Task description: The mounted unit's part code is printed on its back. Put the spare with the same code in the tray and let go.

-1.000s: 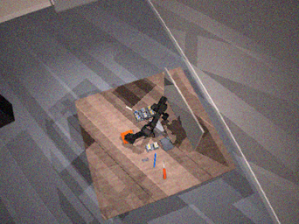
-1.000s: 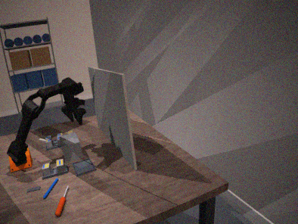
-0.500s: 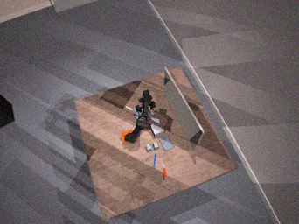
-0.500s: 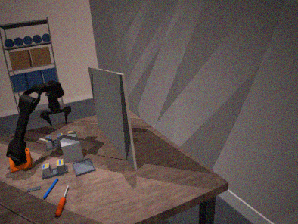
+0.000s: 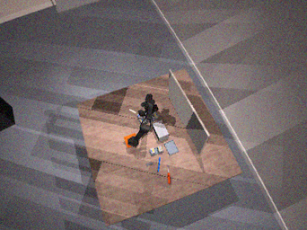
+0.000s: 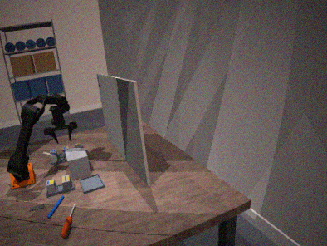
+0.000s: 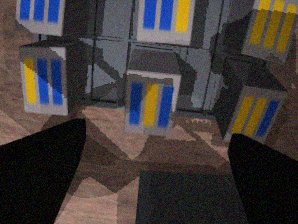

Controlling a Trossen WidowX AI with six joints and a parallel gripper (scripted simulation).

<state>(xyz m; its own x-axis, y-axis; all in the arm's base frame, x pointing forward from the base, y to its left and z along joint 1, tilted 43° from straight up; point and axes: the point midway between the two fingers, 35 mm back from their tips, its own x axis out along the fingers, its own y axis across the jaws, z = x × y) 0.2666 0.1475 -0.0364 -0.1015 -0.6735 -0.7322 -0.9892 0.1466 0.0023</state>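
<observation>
My gripper tip is now 60 mm above the grey spare block. The rest, counted from my gripper tip: upright panel (280 mm ahead, 210 mm to the right, 120 mm above); then dark-rimmed tray (370 mm to the right, 110 mm below, 40 mm ahead).
</observation>
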